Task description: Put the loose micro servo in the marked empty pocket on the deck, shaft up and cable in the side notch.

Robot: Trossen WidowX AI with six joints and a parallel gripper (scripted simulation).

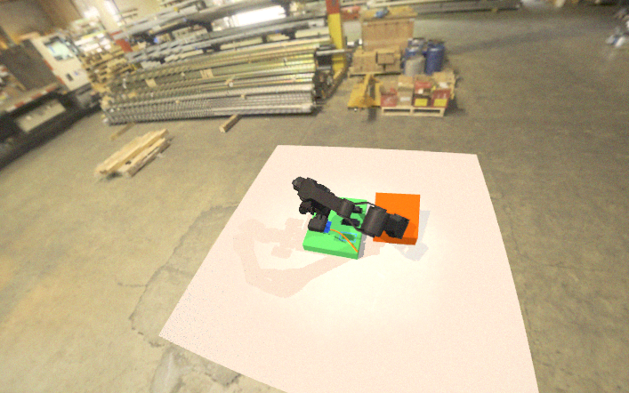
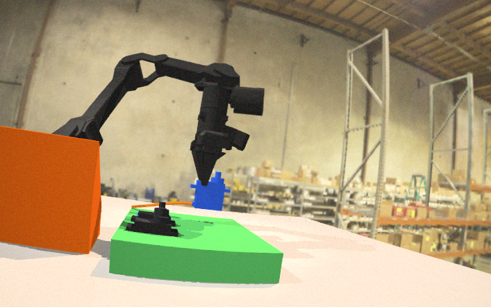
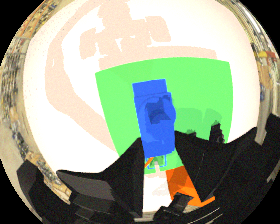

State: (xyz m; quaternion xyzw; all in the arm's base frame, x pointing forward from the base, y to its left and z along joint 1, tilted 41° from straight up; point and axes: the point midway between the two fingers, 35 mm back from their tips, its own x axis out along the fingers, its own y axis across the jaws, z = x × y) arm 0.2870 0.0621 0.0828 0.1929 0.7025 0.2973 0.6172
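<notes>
Right now my gripper tip is 10 cm above the green deck, 7 cm to the left of it and 2 cm short of it.
</notes>
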